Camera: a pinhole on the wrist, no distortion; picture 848 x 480 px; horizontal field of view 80.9 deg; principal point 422.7 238.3 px. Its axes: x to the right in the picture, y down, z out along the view. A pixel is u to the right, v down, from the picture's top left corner.
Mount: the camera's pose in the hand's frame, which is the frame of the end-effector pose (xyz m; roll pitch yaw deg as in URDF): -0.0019 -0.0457 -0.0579 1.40 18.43 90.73
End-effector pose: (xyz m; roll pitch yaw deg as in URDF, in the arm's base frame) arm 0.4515 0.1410 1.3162 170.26 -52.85 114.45
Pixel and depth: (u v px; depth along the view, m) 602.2 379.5 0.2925
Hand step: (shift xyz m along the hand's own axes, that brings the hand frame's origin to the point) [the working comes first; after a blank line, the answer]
In the camera's frame: 0.1056 0.0830 0.2925

-0.0802 0.1466 0.1881
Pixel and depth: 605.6 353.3 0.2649
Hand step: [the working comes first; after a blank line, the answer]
In the camera's frame: 0.0974 0.0613 0.2649

-0.0589 0.1302 0.1640
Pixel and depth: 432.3 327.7 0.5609
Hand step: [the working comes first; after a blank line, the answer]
In the camera's frame: 0.0108 0.1008 0.5609

-0.0914 0.1415 0.4730
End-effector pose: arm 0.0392 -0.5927 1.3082 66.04 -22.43 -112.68
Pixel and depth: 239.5 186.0 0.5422
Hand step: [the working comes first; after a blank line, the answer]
In the camera's frame: -0.1997 -0.0570 0.5422

0.0686 -0.0634 0.5182
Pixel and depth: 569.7 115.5 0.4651
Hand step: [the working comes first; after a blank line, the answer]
In the camera's frame: 0.1375 -0.1148 0.4651

0.1207 0.2324 0.3371
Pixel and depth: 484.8 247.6 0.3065
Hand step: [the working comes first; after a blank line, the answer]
In the camera's frame: 0.0383 0.0057 0.3065

-0.0018 0.0875 0.2208
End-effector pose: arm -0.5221 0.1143 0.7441 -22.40 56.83 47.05
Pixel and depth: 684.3 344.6 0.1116
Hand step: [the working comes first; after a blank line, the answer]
In the camera's frame: 0.0587 0.0239 0.1116

-0.0242 0.0452 0.0299
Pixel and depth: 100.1 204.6 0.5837
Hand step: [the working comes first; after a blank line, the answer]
In the camera's frame: -0.3786 -0.0396 0.5837

0.0541 -0.2200 0.6145
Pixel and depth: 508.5 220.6 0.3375
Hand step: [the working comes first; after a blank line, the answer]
In the camera's frame: 0.0582 -0.0120 0.3375

0.0163 0.1164 0.2435
